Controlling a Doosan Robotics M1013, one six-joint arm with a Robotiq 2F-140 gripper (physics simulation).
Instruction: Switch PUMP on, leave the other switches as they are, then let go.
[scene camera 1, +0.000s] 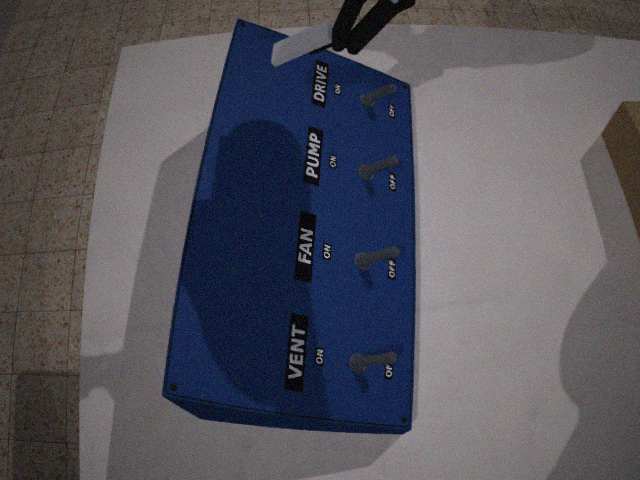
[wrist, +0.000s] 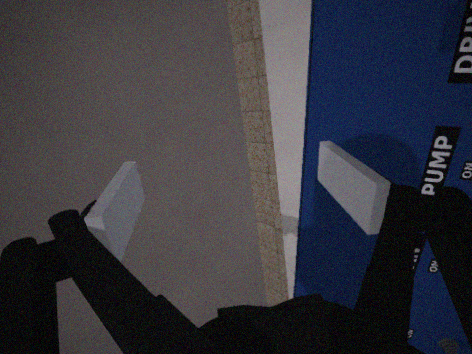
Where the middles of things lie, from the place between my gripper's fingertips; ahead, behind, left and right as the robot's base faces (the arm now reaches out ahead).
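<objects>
Blue switch panel (scene camera 1: 274, 305): my gripper 230 mm above it, 70 mm past it, 100 mm to the right of it.
</objects>
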